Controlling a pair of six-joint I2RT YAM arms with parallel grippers.
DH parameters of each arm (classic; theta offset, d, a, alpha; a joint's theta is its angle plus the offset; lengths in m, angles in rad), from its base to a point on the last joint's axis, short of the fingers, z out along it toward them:
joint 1: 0 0.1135 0.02 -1.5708
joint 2: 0 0 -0.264 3.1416
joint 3: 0.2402 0 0.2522 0
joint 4: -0.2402 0 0.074 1.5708
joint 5: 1.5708 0 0 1.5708
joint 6: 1.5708 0.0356 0 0
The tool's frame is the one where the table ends.
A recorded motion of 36 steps. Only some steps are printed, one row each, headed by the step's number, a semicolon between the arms.
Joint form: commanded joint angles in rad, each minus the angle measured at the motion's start. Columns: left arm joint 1, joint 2, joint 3, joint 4, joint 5, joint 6; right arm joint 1, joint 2, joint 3, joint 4, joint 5, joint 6.
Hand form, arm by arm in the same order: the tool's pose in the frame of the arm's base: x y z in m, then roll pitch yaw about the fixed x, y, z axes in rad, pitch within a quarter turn. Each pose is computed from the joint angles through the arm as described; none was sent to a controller.
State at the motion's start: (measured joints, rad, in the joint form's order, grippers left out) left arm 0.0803 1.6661 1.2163 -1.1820 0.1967 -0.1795; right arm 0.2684 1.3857 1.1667 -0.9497 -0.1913 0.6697
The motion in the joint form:
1: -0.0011 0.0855 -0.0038 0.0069 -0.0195 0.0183; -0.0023 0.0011 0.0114 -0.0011 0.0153 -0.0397
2: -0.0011 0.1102 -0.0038 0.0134 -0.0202 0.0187; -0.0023 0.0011 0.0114 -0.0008 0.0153 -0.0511
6: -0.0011 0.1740 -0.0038 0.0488 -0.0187 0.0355; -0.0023 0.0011 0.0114 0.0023 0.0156 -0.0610
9: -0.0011 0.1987 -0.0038 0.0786 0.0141 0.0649; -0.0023 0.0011 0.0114 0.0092 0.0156 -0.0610
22: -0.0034 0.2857 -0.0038 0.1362 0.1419 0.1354; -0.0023 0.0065 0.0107 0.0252 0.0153 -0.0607
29: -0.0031 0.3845 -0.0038 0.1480 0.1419 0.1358; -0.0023 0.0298 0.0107 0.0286 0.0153 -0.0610
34: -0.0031 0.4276 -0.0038 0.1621 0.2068 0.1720; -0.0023 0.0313 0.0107 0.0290 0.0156 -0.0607
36: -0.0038 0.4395 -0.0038 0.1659 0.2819 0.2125; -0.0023 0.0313 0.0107 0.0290 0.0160 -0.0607
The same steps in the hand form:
1: 0.2925 0.0169 0.1910 -2.9896 -0.1699 -2.9014; 0.2563 0.0763 0.2810 2.7570 0.2305 2.7694
2: 0.2950 0.0171 0.1841 -2.9931 -0.1877 -2.9013; 0.2564 0.0763 0.2810 2.7594 0.2350 2.7802
6: 0.3027 0.0177 0.1656 -2.9927 -0.2135 -2.9174; 0.2567 0.0764 0.2812 2.7600 0.2414 2.7892
9: 0.3072 0.0169 0.1582 -2.9531 -0.2077 -2.9479; 0.2573 0.0766 0.2815 2.7558 0.2470 2.7882
22: 0.3167 0.0125 0.1327 -2.8124 -0.2288 -3.0220; 0.2597 0.0772 0.2807 2.7496 0.2548 2.7865
29: 0.3184 0.0128 0.1030 -2.8161 -0.3155 -3.0210; 0.2637 0.0783 0.2749 2.7616 0.2387 2.7897
34: 0.3195 0.0107 0.0904 -2.7405 -0.3332 -3.0571; 0.2640 0.0784 0.2745 2.7624 0.2379 2.7895
36: 0.3201 0.0081 0.0878 -2.6529 -0.3231 -3.0960; 0.2640 0.0784 0.2745 2.7627 0.2381 2.7894

